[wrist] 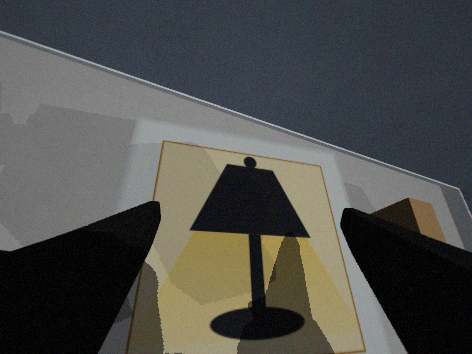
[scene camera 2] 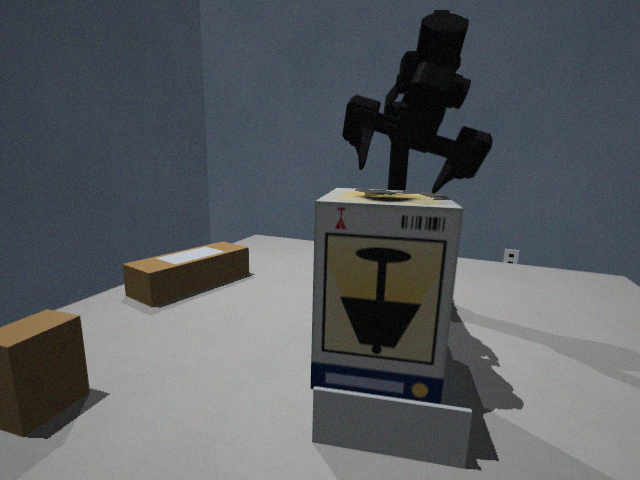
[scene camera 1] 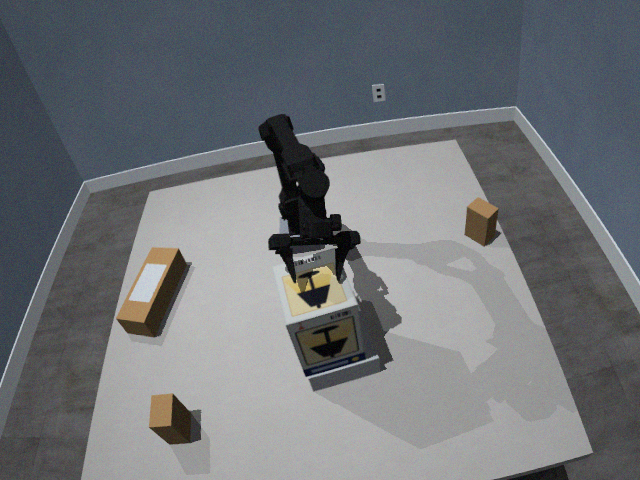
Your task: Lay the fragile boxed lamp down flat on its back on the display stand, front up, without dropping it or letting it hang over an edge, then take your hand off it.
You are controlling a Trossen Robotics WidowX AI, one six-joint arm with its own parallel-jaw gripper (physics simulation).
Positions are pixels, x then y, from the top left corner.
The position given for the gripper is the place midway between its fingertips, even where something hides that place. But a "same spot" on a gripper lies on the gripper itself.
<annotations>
gripper: wrist; scene camera 2 397,178; scene camera 1
boxed lamp: wrist 249,246; scene camera 2 385,261; scene camera 1 321,314
same spot on gripper: (scene camera 1: pixel 341 252) = (wrist: pixel 41 255)
same spot on low display stand: (scene camera 1: pixel 371 365) = (scene camera 2: pixel 449 429)
</annotations>
